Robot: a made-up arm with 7 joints.
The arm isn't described. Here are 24 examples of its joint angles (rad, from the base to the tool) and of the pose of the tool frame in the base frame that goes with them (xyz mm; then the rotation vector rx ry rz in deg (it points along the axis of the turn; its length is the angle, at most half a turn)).
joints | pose
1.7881 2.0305 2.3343 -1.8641 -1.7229 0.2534 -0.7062 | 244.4 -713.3 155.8 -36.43 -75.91 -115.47
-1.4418 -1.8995 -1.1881 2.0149 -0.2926 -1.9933 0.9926 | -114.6 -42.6 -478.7 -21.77 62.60 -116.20
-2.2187 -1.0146 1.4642 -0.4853 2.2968 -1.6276 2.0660 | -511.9 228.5 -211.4 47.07 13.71 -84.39
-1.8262 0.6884 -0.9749 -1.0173 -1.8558 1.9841 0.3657 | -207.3 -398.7 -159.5 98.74 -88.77 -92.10
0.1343 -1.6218 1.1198 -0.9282 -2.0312 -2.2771 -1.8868 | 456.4 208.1 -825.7 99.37 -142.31 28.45
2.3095 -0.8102 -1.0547 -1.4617 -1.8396 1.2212 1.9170 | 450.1 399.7 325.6 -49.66 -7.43 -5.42
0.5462 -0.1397 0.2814 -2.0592 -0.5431 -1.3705 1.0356 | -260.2 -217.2 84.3 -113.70 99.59 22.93
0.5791 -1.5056 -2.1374 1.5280 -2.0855 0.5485 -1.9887 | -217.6 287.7 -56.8 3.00 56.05 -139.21
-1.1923 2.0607 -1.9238 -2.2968 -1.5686 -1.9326 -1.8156 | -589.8 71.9 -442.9 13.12 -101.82 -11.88
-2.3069 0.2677 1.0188 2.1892 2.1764 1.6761 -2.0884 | -413.1 437.8 267.2 37.42 38.51 40.18
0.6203 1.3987 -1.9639 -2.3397 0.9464 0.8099 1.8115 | 349.9 333.9 160.9 -7.90 14.43 -100.19
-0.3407 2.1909 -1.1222 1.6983 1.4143 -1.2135 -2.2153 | 68.9 351.3 676.4 59.92 25.16 96.34
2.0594 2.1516 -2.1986 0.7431 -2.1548 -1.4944 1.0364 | 173.1 312.8 368.2 -20.94 53.38 -66.00
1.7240 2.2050 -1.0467 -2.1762 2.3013 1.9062 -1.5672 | 352.1 321.3 125.1 -29.08 -60.13 -10.89
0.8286 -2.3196 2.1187 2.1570 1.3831 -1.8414 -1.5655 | 135.0 -280.1 487.5 -29.99 -36.25 -147.90
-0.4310 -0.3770 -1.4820 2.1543 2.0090 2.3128 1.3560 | 90.3 -443.7 -230.2 44.56 120.38 -37.11
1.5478 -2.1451 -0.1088 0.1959 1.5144 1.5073 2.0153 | 538.1 88.0 -8.2 -31.67 73.54 139.95
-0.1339 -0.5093 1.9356 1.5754 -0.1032 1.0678 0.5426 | 181.2 500.7 -39.6 55.84 -155.17 48.41
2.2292 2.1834 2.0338 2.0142 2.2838 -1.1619 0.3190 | -351.5 -437.0 -492.2 150.24 33.70 -35.59
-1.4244 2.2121 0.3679 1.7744 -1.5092 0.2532 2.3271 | -228.1 1109.7 342.7 -33.61 86.97 116.77
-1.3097 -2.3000 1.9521 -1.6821 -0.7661 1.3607 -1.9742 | -246.1 846.1 -253.7 -58.50 63.68 155.14
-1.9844 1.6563 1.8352 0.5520 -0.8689 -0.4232 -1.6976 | -51.4 699.1 3.4 -70.49 59.70 147.37
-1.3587 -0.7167 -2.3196 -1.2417 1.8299 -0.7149 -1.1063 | -521.4 323.8 483.5 -39.46 28.08 130.97
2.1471 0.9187 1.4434 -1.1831 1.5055 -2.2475 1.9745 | -484.0 -145.7 355.9 -50.95 -102.59 -40.94
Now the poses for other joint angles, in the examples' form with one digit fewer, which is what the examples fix.
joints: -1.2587 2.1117 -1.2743 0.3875 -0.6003 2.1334 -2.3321
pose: 165 -44 725 -9.8 4.3 17.9
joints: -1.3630 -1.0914 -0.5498 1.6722 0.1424 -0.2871 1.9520
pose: 201 576 -302 -42.4 -5.9 -27.7
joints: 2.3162 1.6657 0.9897 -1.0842 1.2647 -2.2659 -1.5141
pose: 61 -491 558 121.9 -25.1 76.0
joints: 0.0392 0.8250 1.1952 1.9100 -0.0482 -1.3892 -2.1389
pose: 782 263 -284 -171.8 20.5 -41.0
